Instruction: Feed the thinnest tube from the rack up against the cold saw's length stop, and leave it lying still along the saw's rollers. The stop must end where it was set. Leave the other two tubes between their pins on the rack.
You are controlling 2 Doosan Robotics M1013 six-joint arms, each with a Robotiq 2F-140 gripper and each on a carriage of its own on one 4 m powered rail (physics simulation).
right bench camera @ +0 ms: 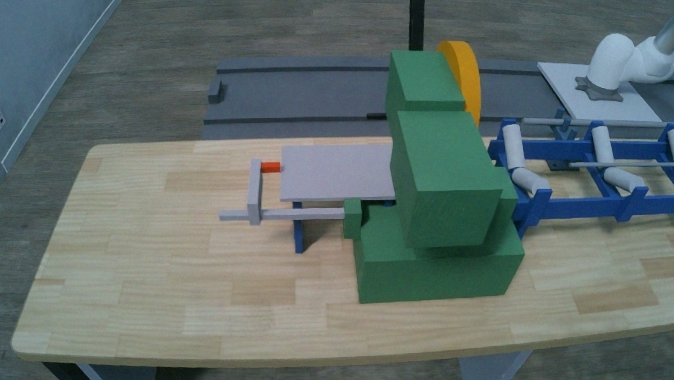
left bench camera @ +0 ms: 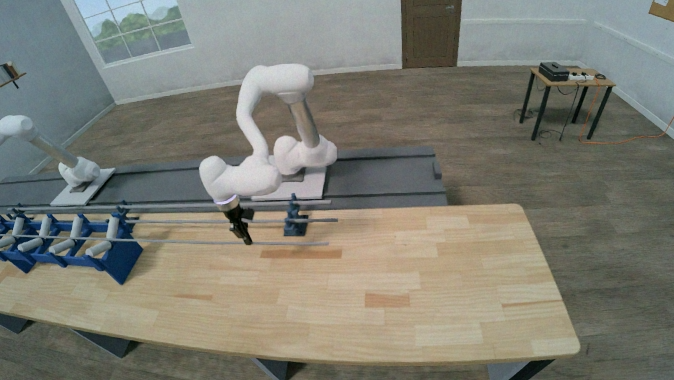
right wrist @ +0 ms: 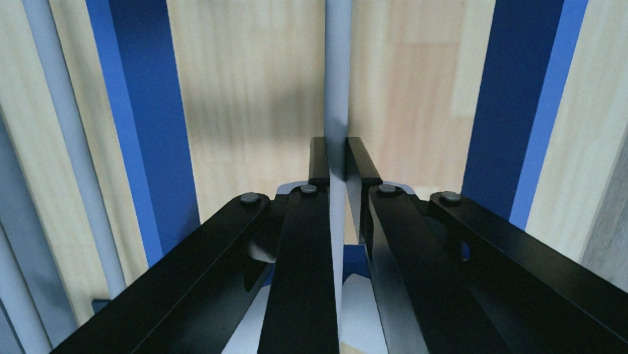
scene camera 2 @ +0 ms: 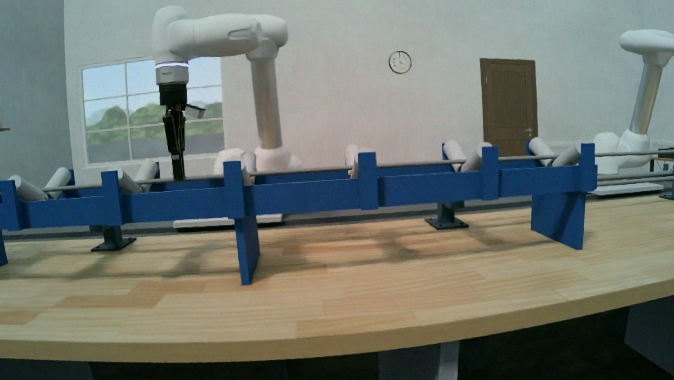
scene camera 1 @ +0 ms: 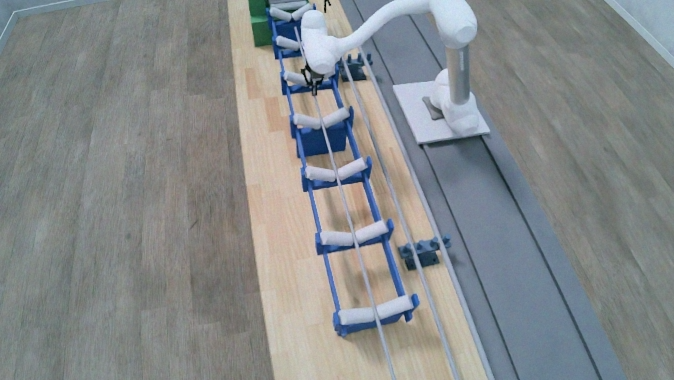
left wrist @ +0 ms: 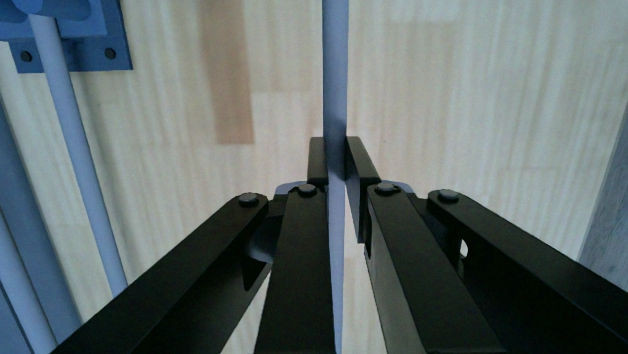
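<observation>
The thinnest tube point(scene camera 1: 362, 267) point(scene camera 2: 415, 165) point(left bench camera: 180, 242) point(right bench camera: 625, 164) point(left wrist: 335, 60) point(right wrist: 337, 60) runs lengthwise over the middle of the V rollers; I cannot tell whether it touches them. Its saw-side end shows right of the green saw point(right bench camera: 450, 160), apart from the length stop point(right bench camera: 254, 192) with its red tip point(right bench camera: 270, 167). My left gripper point(left bench camera: 248, 242) point(left wrist: 334, 159) is shut on this tube beyond the roller frame. My right gripper point(scene camera 1: 314, 92) point(scene camera 2: 178, 177) point(right wrist: 335, 159) is shut on it between two roller pairs. Two thicker tubes point(left bench camera: 320, 220) point(left bench camera: 317, 202) lie on the rack point(left bench camera: 295, 229).
The blue roller frame point(scene camera 1: 312, 207) point(scene camera 2: 300, 196) point(right bench camera: 575, 208) has raised side posts close to the tube. A grey outfeed plate point(right bench camera: 335, 172) lies between saw and stop. A yellow-orange disc point(right bench camera: 472, 82) stands behind the saw. Another rack post point(scene camera 1: 422, 259) stands beside the frame.
</observation>
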